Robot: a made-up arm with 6 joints. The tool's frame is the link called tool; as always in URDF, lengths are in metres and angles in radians. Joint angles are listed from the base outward.
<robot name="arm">
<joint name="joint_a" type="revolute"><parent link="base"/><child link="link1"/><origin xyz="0.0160 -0.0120 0.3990" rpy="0.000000 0.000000 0.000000"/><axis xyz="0 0 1"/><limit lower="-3.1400" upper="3.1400"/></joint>
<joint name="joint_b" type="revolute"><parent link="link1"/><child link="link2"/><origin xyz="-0.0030 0.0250 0.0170" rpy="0.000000 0.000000 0.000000"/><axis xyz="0 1 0"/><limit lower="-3.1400" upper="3.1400"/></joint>
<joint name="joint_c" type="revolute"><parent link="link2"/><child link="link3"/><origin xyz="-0.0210 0.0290 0.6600" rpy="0.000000 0.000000 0.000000"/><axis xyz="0 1 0"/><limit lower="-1.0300" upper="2.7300"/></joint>
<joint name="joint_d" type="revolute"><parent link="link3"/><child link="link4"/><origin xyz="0.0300 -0.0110 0.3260" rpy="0.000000 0.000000 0.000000"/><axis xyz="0 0 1"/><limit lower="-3.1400" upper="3.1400"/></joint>
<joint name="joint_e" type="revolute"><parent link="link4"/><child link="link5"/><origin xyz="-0.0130 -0.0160 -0.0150" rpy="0.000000 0.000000 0.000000"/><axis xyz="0 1 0"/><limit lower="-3.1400" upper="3.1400"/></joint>
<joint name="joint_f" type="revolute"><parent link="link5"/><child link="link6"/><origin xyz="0.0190 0.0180 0.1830" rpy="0.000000 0.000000 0.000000"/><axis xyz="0 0 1"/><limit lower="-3.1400" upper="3.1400"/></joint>
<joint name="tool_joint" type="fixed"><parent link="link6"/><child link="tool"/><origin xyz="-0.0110 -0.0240 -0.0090" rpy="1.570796 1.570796 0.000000"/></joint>
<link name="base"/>
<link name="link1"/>
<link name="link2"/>
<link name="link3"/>
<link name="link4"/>
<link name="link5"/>
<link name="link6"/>
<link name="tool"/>
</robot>
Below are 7 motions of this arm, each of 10 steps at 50 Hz.
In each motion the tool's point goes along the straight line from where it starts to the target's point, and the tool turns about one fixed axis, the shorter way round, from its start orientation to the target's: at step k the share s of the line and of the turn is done. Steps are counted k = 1, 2, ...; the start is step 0. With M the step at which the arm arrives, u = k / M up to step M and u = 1 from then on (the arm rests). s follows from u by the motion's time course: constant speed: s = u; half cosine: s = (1 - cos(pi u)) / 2; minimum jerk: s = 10 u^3 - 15 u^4 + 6 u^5.
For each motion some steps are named. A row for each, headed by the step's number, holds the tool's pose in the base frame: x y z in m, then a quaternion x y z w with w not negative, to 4 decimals.
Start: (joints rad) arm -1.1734 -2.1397 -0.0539 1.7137 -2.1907 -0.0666
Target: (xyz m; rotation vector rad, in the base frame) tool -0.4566 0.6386 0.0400 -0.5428 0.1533 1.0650
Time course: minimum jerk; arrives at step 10
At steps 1, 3, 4, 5, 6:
1: -0.3829 0.6508 -0.0225 -0.2679 0.1158 0.4402 0.8491
3: -0.3944 0.6489 -0.0127 -0.2661 0.1090 0.4498 0.8455
4: -0.4059 0.6470 -0.0030 -0.2642 0.1022 0.4594 0.8418
5: -0.4195 0.6447 0.0085 -0.2619 0.0942 0.4706 0.8373
6: -0.4330 0.6425 0.0200 -0.2595 0.0862 0.4818 0.8325

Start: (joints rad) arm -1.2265 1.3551 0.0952 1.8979 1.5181 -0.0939
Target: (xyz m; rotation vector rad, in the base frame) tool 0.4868 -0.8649 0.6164 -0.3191 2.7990 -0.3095
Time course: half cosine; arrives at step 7
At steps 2, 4, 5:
2: 0.5192 -0.8423 0.6173 -0.1383 0.9719 -0.0786 0.1734
4: 0.5023 -0.8541 0.6168 -0.1243 0.9743 -0.0939 0.1629
5: 0.4943 -0.8597 0.6166 -0.1176 0.9752 -0.1011 0.1579

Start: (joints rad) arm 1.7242 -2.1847 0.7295 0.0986 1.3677 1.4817
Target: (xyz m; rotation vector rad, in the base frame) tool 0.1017 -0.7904 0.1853 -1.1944 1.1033 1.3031
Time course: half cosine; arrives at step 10
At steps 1, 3, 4, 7, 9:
1: 0.0924 -0.8199 0.2471 -0.5149 0.4331 0.5221 0.5242
3: 0.0941 -0.8144 0.2356 -0.5112 0.4376 0.5254 0.5206
4: 0.0955 -0.8102 0.2268 -0.5084 0.4411 0.5280 0.5179
7: 0.0997 -0.7966 0.1984 -0.4992 0.4521 0.5362 0.5088
9: 0.1015 -0.7911 0.1869 -0.4954 0.4565 0.5395 0.5051

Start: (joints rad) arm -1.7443 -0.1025 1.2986 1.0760 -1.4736 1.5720
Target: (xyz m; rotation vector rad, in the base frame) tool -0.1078 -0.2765 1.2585 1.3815 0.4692 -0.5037
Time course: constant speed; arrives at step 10
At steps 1, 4, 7, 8, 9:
1: -0.1407 -0.2286 1.2519 0.5738 0.1365 -0.2422 0.7703
4: -0.1297 -0.2446 1.2541 0.5914 0.1619 -0.2376 0.7534
7: -0.1188 -0.2605 1.2563 0.6082 0.1871 -0.2327 0.7355
8: -0.1151 -0.2659 1.2570 0.6136 0.1954 -0.2311 0.7293
9: -0.1115 -0.2712 1.2578 0.6189 0.2037 -0.2293 0.7231

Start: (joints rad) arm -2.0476 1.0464 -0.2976 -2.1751 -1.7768 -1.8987
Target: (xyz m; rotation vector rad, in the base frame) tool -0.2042 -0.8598 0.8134 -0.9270 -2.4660 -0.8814
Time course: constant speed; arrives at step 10
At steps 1, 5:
1: -0.2136 -0.8562 0.8586 -0.4072 -0.8509 -0.2812 0.1761
5: -0.2094 -0.8578 0.8385 -0.3725 -0.8616 -0.2952 0.1783

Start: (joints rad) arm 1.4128 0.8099 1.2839 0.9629 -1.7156 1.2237
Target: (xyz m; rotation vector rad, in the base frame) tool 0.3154 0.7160 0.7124 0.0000 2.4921 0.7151
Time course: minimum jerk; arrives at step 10
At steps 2, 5, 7, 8, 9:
2: 0.2623 0.7313 0.7774 -0.1074 0.9002 0.3232 0.2714
5: 0.2872 0.7241 0.7469 -0.0571 0.9137 0.2967 0.2717
7: 0.3062 0.7187 0.7237 -0.0186 0.9219 0.2758 0.2714
8: 0.3121 0.7169 0.7164 -0.0066 0.9241 0.2692 0.2712
9: 0.3149 0.7161 0.7130 -0.0010 0.9251 0.2660 0.2711

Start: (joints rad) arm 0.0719 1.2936 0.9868 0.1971 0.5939 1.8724
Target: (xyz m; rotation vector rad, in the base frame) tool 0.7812 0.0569 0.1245 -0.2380 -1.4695 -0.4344
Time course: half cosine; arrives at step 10
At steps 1, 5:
1: 0.8617 0.1133 0.2207 -0.0696 -0.7680 -0.1945 0.6062
5: 0.8225 0.0858 0.1738 -0.0883 -0.7191 -0.1959 0.6608

